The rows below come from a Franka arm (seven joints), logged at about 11 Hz.
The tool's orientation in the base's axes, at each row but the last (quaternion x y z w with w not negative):
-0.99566, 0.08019, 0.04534, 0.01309
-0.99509, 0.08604, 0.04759, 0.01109
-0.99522, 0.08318, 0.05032, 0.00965
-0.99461, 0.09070, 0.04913, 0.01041
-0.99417, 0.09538, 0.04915, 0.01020
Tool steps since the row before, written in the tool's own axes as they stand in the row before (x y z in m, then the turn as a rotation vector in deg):
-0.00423, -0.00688, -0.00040, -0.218, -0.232, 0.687
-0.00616, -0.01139, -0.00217, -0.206, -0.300, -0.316
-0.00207, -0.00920, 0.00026, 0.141, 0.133, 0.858
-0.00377, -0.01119, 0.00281, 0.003, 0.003, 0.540
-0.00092, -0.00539, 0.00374, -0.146, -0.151, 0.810
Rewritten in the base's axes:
-0.00302, 0.00745, 0.00092, -0.238, 0.286, -0.659
-0.00388, 0.01220, 0.00291, -0.121, 0.321, 0.339
-0.00052, 0.00942, 0.00005, 0.032, -0.131, -0.869
-0.00193, 0.01176, -0.00229, -0.049, 0.013, -0.538
-0.00023, 0.00558, -0.00357, -0.191, 0.200, -0.790

